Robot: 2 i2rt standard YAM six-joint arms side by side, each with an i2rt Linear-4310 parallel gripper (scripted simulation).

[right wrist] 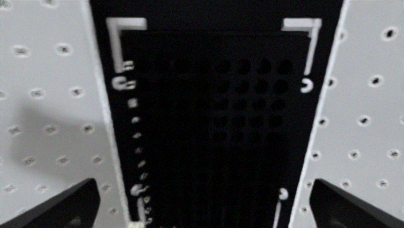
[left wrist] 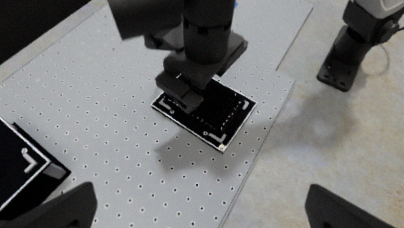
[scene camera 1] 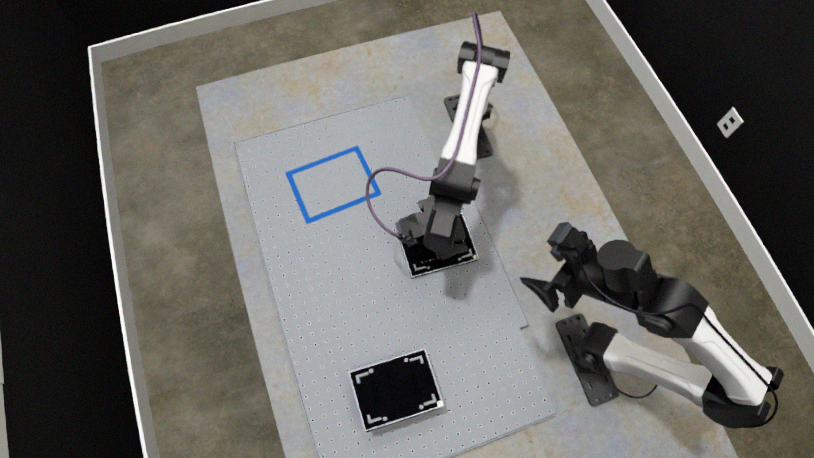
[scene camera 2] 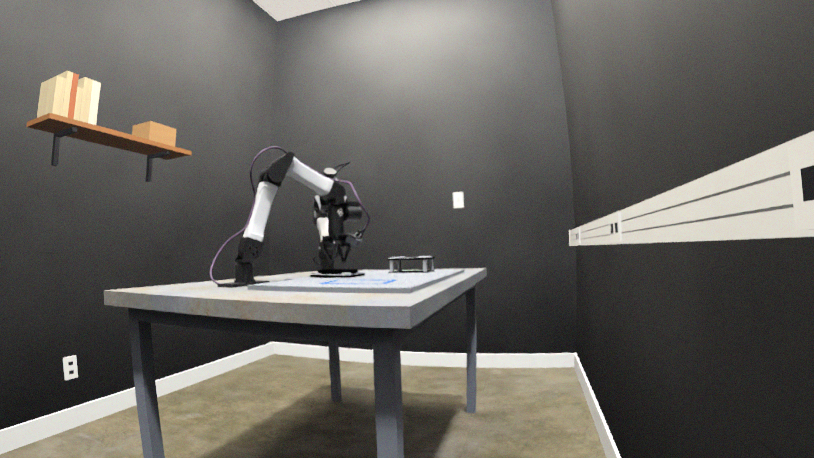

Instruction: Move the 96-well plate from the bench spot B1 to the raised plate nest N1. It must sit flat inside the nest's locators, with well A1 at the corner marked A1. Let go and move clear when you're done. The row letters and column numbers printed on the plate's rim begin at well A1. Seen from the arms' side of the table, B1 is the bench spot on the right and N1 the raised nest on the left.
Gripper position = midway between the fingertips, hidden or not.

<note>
In view: the left gripper [left wrist: 200, 193], the right gripper [right wrist: 204, 189], a black 96-well plate [right wrist: 220, 146] and a black fixture [right wrist: 119, 100].
The black 96-well plate also shows in the left wrist view [left wrist: 218, 109]. The right gripper shows as well in the left wrist view [left wrist: 202, 91]. The black fixture also shows in the left wrist view [left wrist: 237, 122].
</note>
